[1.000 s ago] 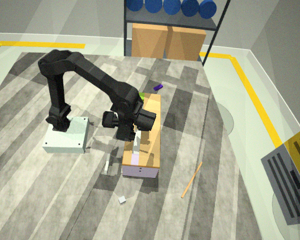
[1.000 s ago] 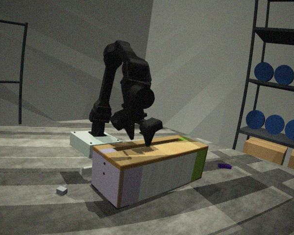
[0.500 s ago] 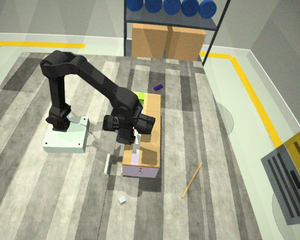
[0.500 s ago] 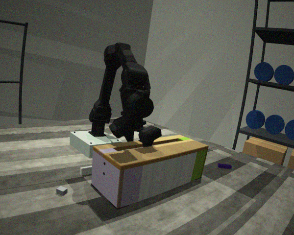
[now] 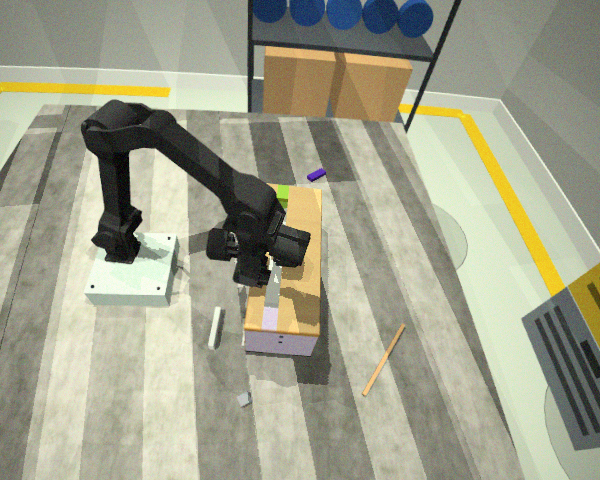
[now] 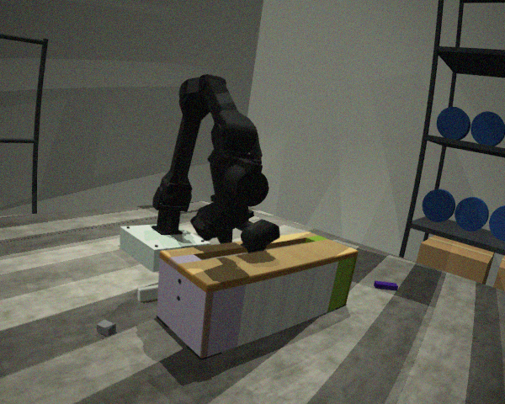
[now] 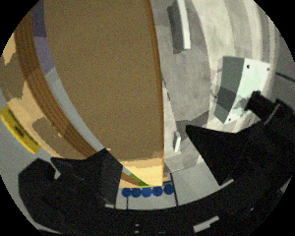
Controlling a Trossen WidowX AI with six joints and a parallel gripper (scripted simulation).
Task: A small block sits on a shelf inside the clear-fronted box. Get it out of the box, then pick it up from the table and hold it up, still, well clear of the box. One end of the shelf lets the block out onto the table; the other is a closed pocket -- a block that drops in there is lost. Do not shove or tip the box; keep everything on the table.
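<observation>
My gripper tip is 50 mm short of the tan block and 30 mm to the right of it. Round my gripper tip: box 30 mm ahead, 20 mm below; wooden stick 310 mm ahead, 170 mm to the right, 80 mm below; grey cube 290 mm to the right, 80 mm below, 20 mm ahead.
</observation>
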